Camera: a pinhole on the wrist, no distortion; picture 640 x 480 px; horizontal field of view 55.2 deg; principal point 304.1 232.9 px. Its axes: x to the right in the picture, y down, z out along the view. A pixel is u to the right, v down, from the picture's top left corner.
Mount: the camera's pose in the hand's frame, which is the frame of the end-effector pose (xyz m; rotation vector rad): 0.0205 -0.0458 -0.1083 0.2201 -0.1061 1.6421
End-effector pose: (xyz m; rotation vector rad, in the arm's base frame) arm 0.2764 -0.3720 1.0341 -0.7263 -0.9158 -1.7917
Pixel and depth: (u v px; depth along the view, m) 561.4 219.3 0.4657
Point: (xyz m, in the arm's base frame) 0.3354 -0.0880 1.2999
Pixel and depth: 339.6 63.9 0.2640
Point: 0.1748 -0.2825 1.1836
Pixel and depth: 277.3 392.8 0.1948
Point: 0.1972 -0.2704 1.0420
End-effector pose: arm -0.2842 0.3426 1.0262 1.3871 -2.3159 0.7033
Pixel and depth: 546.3 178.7 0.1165
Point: -0.2810 0.2988 1.0394
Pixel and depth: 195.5 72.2 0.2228
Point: -0.2237 0.1664 1.0283
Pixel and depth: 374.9 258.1 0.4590
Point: -0.2373 0.0800 0.7779
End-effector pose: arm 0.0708 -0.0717 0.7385 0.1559 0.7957 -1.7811
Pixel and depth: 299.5 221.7 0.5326
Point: 0.0193 -0.3458 1.0851
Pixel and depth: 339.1 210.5 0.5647
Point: 0.0524 -0.3811 1.0961
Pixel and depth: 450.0 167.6 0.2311
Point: 0.0518 -0.1879 0.8231
